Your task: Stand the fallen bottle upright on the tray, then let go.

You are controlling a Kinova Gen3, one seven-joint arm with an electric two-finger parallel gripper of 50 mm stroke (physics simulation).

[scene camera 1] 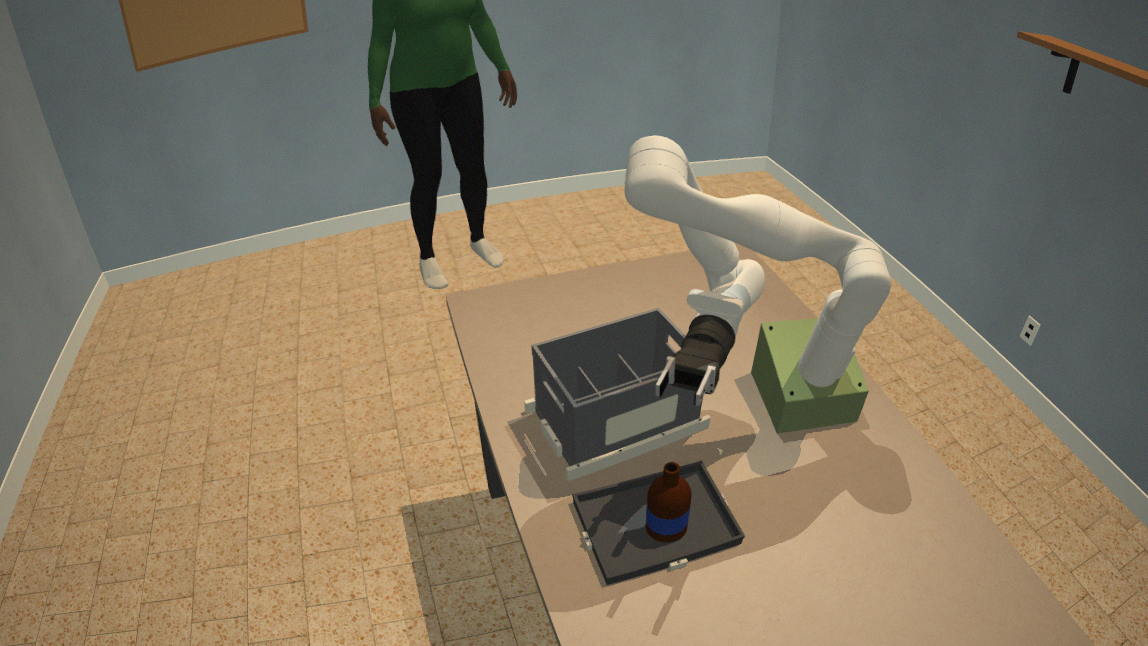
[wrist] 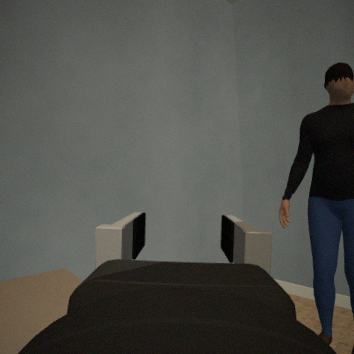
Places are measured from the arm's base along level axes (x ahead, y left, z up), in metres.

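Pixels of known places: gripper, fingertip midpoint: (scene camera 1: pixel 677 395) (wrist: pixel 182 229); arm's base at its link origin: (scene camera 1: pixel 818 368).
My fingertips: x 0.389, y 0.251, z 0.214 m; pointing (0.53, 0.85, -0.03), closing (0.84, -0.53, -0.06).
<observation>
For each thing: its top centre in the pictures, then the offset to it from my fingertips. "pt": a spot on its surface instead. Level surfaces: height alone.
- brown bottle at its top centre: (scene camera 1: pixel 674 469) dx -0.012, dy +0.003, dz -0.159 m
- dark shallow tray at a spot on its surface: (scene camera 1: pixel 642 565) pt dx +0.041, dy +0.081, dz -0.317 m
- grey divided crate at its top centre: (scene camera 1: pixel 620 353) dx +0.027, dy -0.277, dz -0.146 m
- table at its surface level: dz -0.321 m
A brown bottle (scene camera 1: pixel 668 499) with a blue band stands upright on the dark shallow tray (scene camera 1: pixel 642 565), a little right of the tray's middle in the scene view. It does not show in the wrist view. My gripper (scene camera 1: pixel 682 392) (wrist: pixel 182 229) is open, with its two fingers wide apart and no object between them. It is apart from the bottle, above and behind it in the scene view, in front of the crate's right end.
A grey divided crate (scene camera 1: pixel 553 437) stands behind the tray, within pale rails on the table (scene camera 1: pixel 875 594). The green base block (scene camera 1: pixel 820 416) of the arm is at the right. One person (scene camera 1: pixel 437 120) stands beyond the table; another person (wrist: pixel 330 165) shows in the wrist view.
</observation>
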